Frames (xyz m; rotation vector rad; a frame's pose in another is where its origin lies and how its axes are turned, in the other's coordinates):
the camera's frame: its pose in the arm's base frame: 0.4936 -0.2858 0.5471 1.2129 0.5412 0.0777
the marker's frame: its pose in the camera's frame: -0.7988 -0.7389 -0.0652 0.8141 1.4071 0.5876
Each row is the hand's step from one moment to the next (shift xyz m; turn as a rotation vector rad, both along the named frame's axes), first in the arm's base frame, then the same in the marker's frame.
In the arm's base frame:
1: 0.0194 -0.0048 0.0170 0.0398 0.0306 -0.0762
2: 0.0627 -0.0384 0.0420 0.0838 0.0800 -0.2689
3: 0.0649 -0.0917 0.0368 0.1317 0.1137 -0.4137
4: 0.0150 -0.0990 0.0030 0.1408 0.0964 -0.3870
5: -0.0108 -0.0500 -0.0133 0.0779 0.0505 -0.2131
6: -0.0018 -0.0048 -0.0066 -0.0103 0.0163 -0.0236
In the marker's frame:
1: 0.0046 0.0251 0.0061 -0.0138 -0.0436 0.0790
2: -0.0114 0.0817 0.0192 -0.0721 -0.1744 0.2239
3: -0.0596 0.1018 0.0074 -0.1189 -0.2627 0.3439
4: -0.0831 0.0525 -0.0192 -0.1199 -0.2314 0.3331
5: -0.0495 0.0056 -0.0175 -0.0682 -0.1261 0.1829
6: -0.0075 -0.0036 0.0003 0.0017 -0.0294 0.0080

